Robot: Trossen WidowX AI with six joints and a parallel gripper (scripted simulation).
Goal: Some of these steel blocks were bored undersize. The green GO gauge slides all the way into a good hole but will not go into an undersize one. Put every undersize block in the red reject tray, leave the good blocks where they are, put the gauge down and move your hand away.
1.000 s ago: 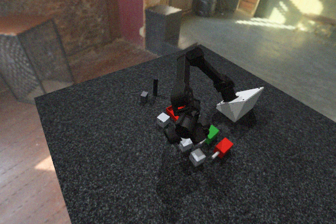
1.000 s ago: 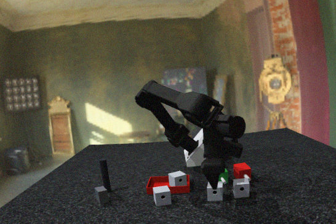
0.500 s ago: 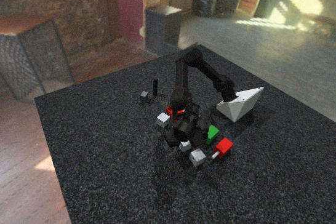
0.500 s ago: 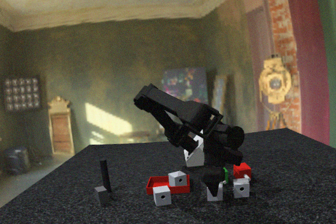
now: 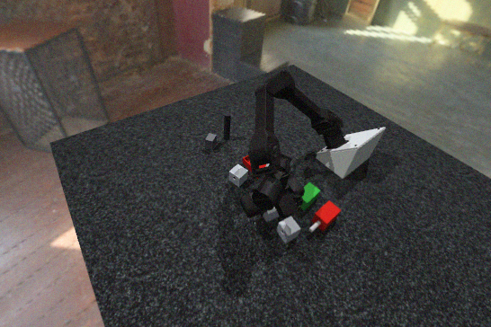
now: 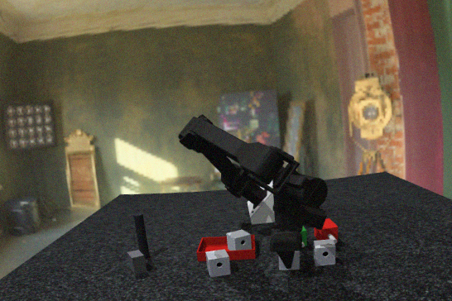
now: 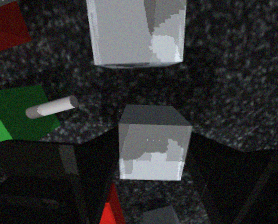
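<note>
The red reject tray is 15 cm to the right of my gripper tip and 9 cm behind it. Also, from my gripper tip: green gauge (11 cm behind, 3 cm to the left, 1 cm above); red gauge (11 cm to the left, 11 cm behind, 1 cm above).
</note>
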